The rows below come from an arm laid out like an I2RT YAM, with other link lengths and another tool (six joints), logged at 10 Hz.
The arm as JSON. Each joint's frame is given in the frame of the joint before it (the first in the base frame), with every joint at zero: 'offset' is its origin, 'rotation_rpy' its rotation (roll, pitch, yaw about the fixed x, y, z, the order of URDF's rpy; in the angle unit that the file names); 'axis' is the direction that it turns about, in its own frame. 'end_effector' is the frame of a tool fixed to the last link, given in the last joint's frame.
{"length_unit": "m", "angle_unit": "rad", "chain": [
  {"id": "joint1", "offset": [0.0, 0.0, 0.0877], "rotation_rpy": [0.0, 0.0, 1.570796], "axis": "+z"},
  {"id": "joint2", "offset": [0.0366, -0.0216, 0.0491], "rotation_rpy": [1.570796, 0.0, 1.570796], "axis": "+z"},
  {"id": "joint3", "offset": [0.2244, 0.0, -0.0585], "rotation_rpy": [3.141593, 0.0, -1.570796], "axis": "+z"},
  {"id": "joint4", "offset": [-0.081, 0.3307, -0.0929], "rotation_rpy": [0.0, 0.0, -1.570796], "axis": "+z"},
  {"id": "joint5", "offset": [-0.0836, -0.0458, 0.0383], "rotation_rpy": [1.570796, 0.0, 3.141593], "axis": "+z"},
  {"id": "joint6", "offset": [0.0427, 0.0, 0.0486], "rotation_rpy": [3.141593, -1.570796, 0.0], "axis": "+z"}
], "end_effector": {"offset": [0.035, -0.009, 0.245], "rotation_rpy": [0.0, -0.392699, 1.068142]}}
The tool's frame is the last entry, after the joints.
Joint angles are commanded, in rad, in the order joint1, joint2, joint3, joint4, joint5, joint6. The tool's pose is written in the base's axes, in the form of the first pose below.
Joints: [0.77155, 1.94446, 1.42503, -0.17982, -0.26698, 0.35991]
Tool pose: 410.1, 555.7, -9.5, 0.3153, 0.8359, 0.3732, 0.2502
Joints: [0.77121, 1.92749, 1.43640, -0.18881, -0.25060, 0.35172]
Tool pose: 417.3, 555.6, 5.2, 0.3140, 0.8306, 0.3777, 0.2624
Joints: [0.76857, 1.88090, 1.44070, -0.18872, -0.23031, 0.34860]
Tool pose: 428.5, 555.9, 38.0, 0.3153, 0.8166, 0.3933, 0.2812
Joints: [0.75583, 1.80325, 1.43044, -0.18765, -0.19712, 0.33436]
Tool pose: 445.9, 546.7, 83.2, 0.3179, 0.7951, 0.4111, 0.3126
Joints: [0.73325, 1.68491, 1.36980, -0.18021, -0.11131, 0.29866]
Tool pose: 470.6, 513.2, 124.5, 0.3266, 0.7664, 0.4116, 0.3696
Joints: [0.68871, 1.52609, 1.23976, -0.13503, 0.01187, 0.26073]
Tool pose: 502.0, 451.6, 157.9, 0.3512, 0.7231, 0.3964, 0.4435
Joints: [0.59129, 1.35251, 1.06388, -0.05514, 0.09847, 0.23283]
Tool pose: 536.0, 364.4, 178.1, 0.3908, 0.6694, 0.3739, 0.5093
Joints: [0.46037, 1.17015, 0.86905, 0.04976, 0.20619, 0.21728]
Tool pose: 565.6, 249.9, 194.3, 0.4467, 0.5928, 0.3341, 0.5809
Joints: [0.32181, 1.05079, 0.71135, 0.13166, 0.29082, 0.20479]
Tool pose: 577.8, 138.4, 185.7, 0.4963, 0.5284, 0.2759, 0.6312
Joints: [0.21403, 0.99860, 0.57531, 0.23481, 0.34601, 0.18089]
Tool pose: 575.9, 56.3, 159.1, 0.5244, 0.4853, 0.2227, 0.6633
